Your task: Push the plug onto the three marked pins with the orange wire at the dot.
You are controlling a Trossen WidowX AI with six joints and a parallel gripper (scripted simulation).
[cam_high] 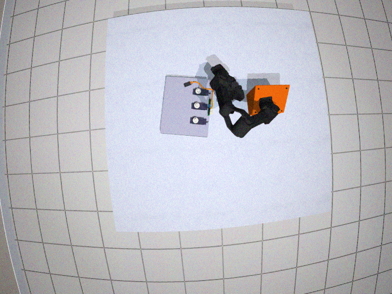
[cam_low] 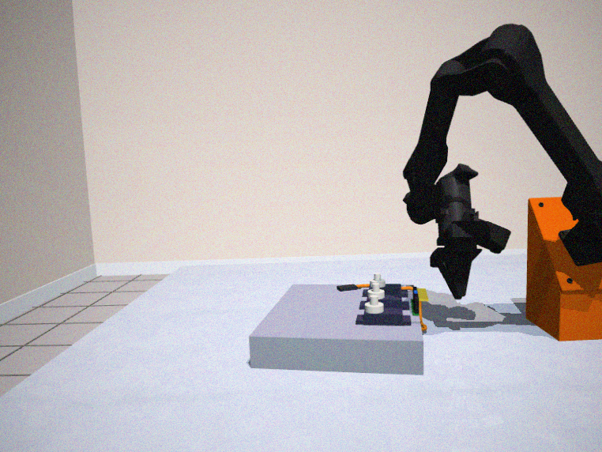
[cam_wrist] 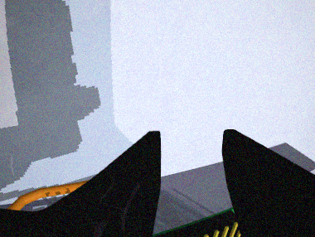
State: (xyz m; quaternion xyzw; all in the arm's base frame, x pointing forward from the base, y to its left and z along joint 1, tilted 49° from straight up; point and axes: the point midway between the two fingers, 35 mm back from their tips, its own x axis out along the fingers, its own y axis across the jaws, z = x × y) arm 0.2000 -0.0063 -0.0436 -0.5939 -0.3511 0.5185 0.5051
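My gripper tip is 7 cm short of the pale dot, 2 cm to the left of it and 1 cm below it. From my gripper tip the other things lie so: black pin header (7 cm ahead, 1 cm to the right); green board (7 cm ahead, 1 cm to the right, 1 cm below); blue band (7 cm ahead, 1 cm to the right, 1 cm above).
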